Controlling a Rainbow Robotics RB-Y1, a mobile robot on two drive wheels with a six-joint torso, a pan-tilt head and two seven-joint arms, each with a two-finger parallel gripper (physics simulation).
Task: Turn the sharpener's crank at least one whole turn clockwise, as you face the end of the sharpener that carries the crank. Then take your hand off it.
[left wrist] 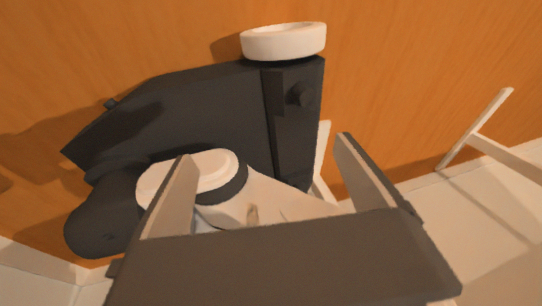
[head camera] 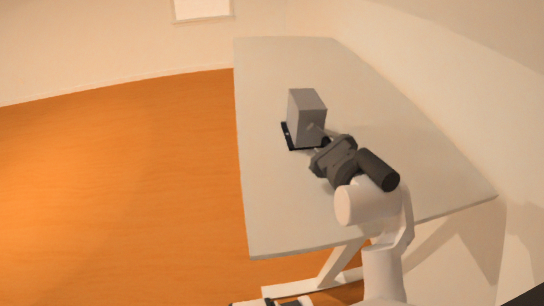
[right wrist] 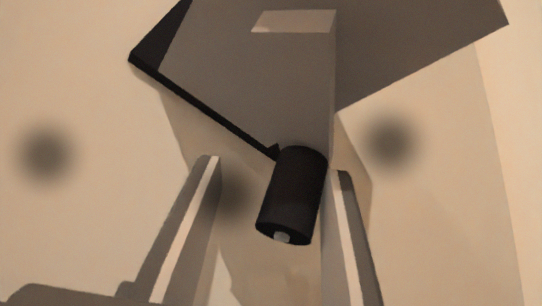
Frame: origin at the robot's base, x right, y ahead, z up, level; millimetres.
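Seen in the pictures: left gripper, between the fingertips: (left wrist: 263, 153); right gripper, between the fingertips: (head camera: 323, 144) (right wrist: 272, 178).
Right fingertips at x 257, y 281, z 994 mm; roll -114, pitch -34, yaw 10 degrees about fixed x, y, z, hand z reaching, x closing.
A point is followed by its place in that frame.
The grey box-shaped sharpener (head camera: 306, 100) {x 230, y 364, z 1078 mm} (right wrist: 410, 45) {x 258, y 317, z 1054 mm} stands on its black base (head camera: 287, 138) {x 186, y 364, z 958 mm} (right wrist: 162, 37) {x 188, y 341, z 958 mm} on the table. Its grey crank arm (head camera: 311, 126) (right wrist: 300, 21) runs down the picture in the right wrist view to a black cylindrical knob (right wrist: 295, 195) {x 259, y 271, z 1010 mm}. My right gripper (head camera: 322, 145) {x 257, y 281, z 994 mm} (right wrist: 272, 178) {x 257, y 281, z 994 mm} is part-way open at the crank. The knob lies between its fingers, close beside or against the finger at the right, with a gap to the other finger; it is not clamped. My left gripper (left wrist: 263, 153) {x -252, y -134, z 463 mm} is wide open and empty, away from the sharpener.
The long pale table (head camera: 280, 215) {x 108, y 129, z 950 mm} stands beside the wall (head camera: 475, 110) {x 852, y 259, z 1084 mm} at the right of the head view. The robot's dark base (left wrist: 210, 105) {x -171, y -203, z 169 mm}, with a white wheel (left wrist: 285, 44), and a white table leg (left wrist: 475, 127) show in the left wrist view, over the orange floor (left wrist: 400, 60) {x -124, y 508, z 0 mm}.
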